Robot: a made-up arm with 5 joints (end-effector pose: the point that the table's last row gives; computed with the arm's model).
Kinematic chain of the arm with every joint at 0, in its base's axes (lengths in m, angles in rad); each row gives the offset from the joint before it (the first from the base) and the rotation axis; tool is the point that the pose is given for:
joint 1: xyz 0 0 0.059 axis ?
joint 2: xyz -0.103 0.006 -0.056 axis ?
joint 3: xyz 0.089 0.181 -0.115 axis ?
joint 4: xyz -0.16 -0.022 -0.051 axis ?
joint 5: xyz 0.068 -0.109 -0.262 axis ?
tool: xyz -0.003 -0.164 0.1
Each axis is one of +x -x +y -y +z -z.
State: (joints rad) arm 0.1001 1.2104 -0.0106 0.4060 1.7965
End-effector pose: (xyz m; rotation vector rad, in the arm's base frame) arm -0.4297 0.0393 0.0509 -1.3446 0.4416 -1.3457
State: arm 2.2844 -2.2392 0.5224 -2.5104 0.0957
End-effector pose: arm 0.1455 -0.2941 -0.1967 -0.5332 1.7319 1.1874
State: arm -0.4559 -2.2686 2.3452 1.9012 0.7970
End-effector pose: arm -0.3763 0.0441 0.2147 1.1930 1.8204 -0.0115
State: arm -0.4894 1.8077 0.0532 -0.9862 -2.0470
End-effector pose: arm -0.4135 0.3079 0.0824 2.2400 0.0762 0.7310
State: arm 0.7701 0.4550 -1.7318 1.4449 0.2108
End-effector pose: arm -0.1611 0.2937 -0.1398 -2.0542 0.9508 -2.0041
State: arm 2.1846 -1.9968 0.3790 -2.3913 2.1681
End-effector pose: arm 0.0142 -0.2562 0.0006 -1.3035 0.4357 -0.4869
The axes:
joint 1: -x
joint 2: +y
joint 3: +z
joint 4: -x
joint 5: -z

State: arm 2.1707 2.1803 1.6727 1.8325 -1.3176
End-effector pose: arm -0.2098 -0.3572 -0.0199 -0.1269 2.3435 1.3112
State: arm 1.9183 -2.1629 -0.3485 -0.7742 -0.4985
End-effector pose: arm 0.2546 0.1854 -0.1223 -0.5044 -0.6375 2.5015
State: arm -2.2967 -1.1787 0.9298 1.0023 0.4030
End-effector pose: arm 0.0184 -0.0301 -0.1262 0.7136 -0.6336 -1.5219
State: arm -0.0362 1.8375 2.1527 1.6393 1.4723
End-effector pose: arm -0.2339 0.0847 -0.3480 0.6193 0.1643 0.0012
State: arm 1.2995 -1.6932 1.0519 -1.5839 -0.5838
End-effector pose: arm 0.3098 0.0269 -0.1977 -0.5264 0.8101 2.1147
